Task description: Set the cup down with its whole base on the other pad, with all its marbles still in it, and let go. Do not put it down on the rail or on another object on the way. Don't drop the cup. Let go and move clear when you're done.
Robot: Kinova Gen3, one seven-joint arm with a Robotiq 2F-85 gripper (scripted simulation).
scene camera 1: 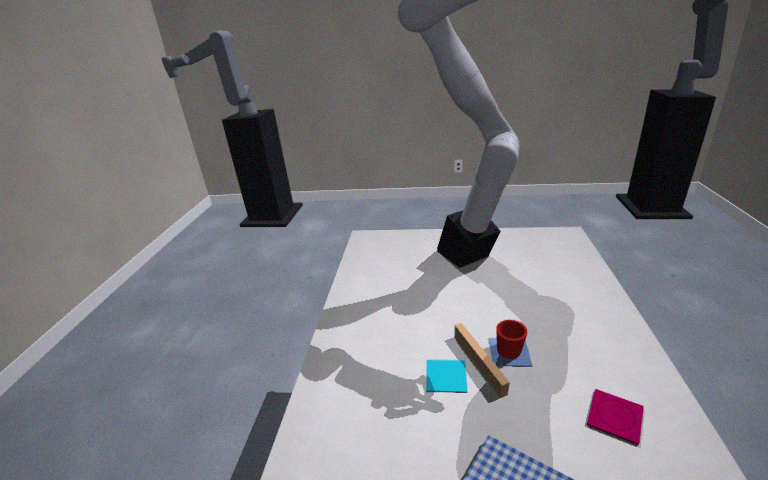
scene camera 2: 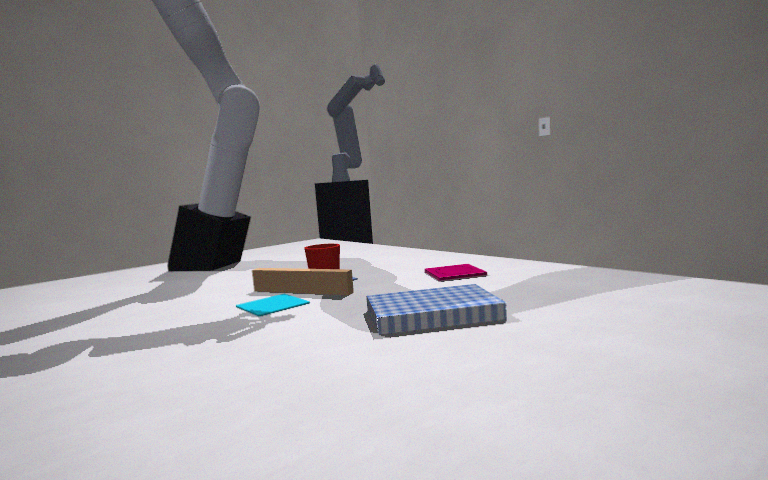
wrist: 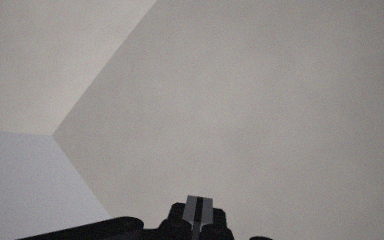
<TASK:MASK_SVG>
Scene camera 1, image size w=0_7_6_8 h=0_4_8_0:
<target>red cup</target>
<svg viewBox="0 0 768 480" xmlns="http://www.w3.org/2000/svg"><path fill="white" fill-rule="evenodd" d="M504 320L498 323L496 328L497 351L502 357L514 359L519 357L522 352L527 329L519 321Z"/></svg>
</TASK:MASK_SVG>
